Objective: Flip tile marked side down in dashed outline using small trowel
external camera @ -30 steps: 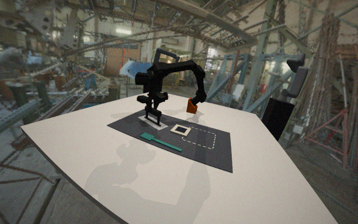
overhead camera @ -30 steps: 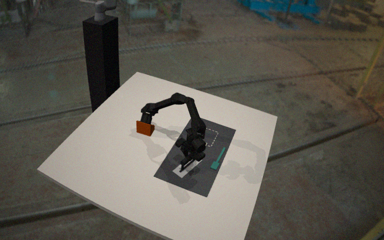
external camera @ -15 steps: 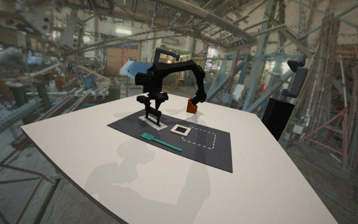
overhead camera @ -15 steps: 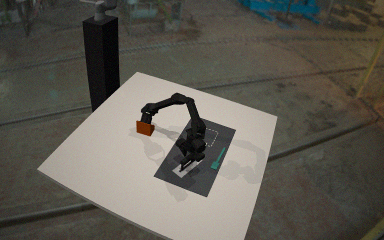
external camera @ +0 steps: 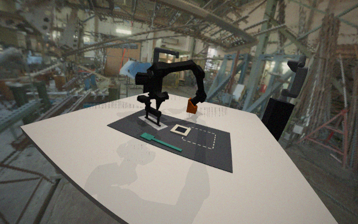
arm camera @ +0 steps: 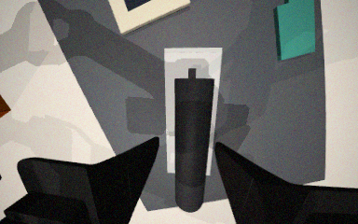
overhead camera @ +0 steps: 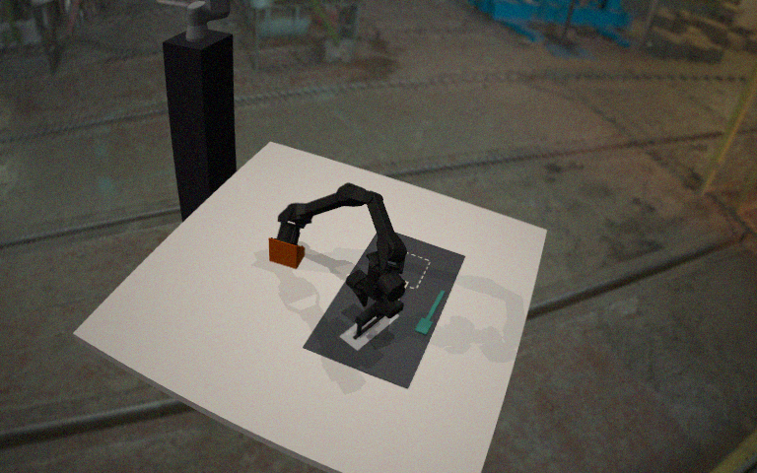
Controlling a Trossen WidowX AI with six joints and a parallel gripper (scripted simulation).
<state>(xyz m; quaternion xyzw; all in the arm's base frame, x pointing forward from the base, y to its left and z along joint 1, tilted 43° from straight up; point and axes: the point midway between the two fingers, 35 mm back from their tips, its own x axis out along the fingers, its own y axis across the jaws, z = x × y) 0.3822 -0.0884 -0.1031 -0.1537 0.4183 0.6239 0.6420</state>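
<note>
My gripper tip is now 30 mm above the trowel, 20 mm to the right of it and 10 mm short of it. From my gripper tip the other things lie so: beige square tile 190 mm to the left, 60 mm below; dark mat 150 mm to the left, 90 mm below, 20 mm ahead.
</note>
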